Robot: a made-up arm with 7 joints.
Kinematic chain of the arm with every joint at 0, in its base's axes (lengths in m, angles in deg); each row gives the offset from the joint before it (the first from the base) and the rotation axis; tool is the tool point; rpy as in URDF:
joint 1: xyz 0 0 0.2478 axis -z
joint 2: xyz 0 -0.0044 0.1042 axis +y
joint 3: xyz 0 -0.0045 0.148 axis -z
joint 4: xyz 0 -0.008 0.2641 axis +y
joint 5: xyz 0 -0.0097 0.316 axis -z
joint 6: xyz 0 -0.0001 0.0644 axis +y
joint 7: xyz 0 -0.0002 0.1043 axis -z
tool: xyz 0 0 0 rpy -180 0 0
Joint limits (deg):
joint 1: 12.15..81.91
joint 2: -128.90..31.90
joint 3: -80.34..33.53
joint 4: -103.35..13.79
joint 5: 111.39..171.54
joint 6: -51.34..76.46
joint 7: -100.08..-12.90
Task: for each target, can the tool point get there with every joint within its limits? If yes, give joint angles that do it. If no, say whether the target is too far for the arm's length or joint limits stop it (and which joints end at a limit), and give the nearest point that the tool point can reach.
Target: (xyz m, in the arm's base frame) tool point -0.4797 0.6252 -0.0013
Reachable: yes | joints 58.64 -109.19 6.53 -2.65 124.99 50.59 -57.91
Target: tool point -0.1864 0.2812 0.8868
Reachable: yes | joints 24.79 18.47 21.86 -92.31 132.74 -19.56 -46.99
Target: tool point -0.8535 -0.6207 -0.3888
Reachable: no: too far | nearest point -0.5786 -0.2736 -0.1425 | short by 0.507 m
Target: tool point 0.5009 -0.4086 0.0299
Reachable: no: joint limits stop it (at a limit: joint 1, joint 2, joint 3, joint 4, joint 5) | nearest point 0.2109 -0.0188 -0.0900 | short by 0.500 m
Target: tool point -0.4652 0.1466 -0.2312
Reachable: yes | joints 45.16 -112.50 -29.65 -67.53 155.75 -17.85 -24.50
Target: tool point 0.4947 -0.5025 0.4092
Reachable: no: joint limits stop it (at a limit: joint 1, joint 2, joint 3, joint 5, joint 6) | nearest point 0.1233 -0.4585 0.6188 | short by 0.429 m
